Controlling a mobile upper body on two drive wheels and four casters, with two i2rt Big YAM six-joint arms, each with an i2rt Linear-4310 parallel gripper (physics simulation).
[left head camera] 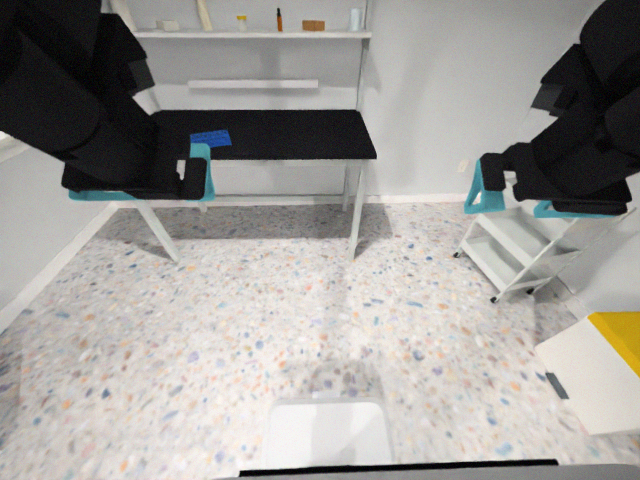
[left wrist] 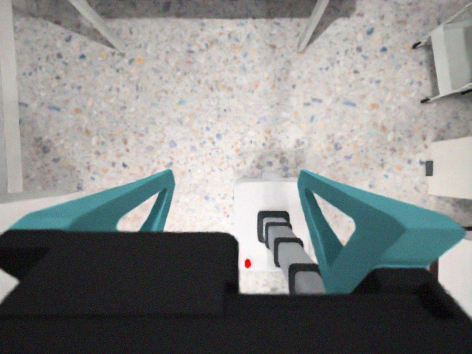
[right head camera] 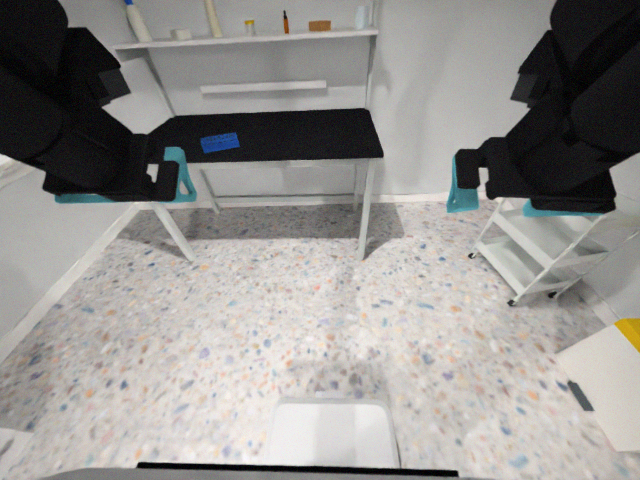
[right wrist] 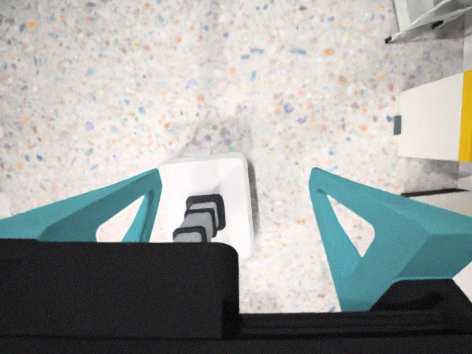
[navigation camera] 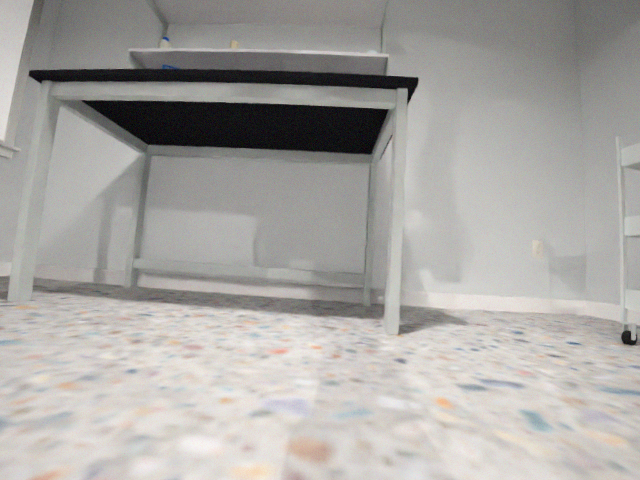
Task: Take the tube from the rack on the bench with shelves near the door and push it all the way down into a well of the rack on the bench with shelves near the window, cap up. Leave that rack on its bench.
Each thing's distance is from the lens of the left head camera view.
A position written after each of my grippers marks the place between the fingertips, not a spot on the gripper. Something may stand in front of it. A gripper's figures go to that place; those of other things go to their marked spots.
my left gripper (left head camera: 178,195): 39 cm
my right gripper (left head camera: 499,211): 42 cm
black-topped bench with shelves (left head camera: 259,137): 158 cm
